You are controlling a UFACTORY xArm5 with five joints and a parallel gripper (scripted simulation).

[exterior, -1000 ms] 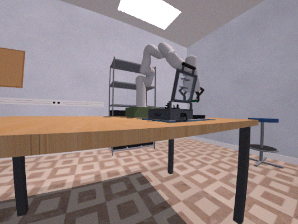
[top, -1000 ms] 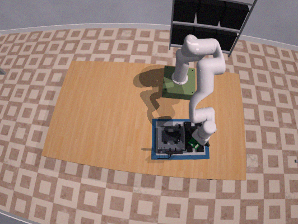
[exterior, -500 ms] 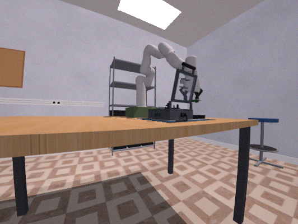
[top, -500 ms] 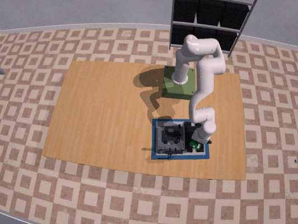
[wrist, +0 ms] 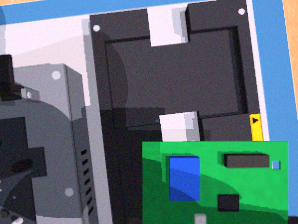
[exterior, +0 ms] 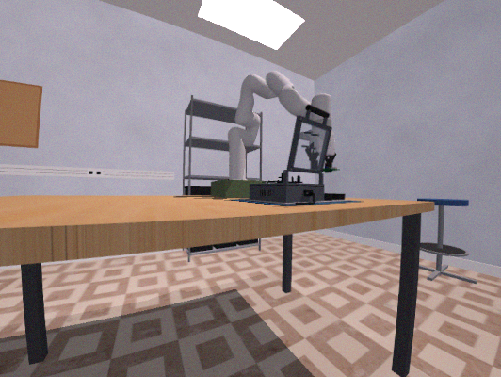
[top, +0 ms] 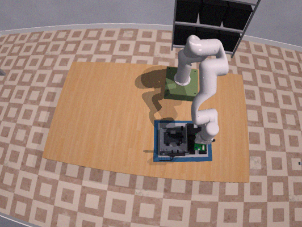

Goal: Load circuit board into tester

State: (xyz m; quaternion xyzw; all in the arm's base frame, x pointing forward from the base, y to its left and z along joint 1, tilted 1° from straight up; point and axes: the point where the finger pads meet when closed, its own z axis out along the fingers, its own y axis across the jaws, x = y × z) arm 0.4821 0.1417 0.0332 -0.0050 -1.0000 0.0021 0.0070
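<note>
Now: hand right at the green circuit board. Also, from my hand: tester lid 16 cm to the right, 10 cm ahead, 6 cm above; then tester 13 cm to the right, 1 cm below.
</note>
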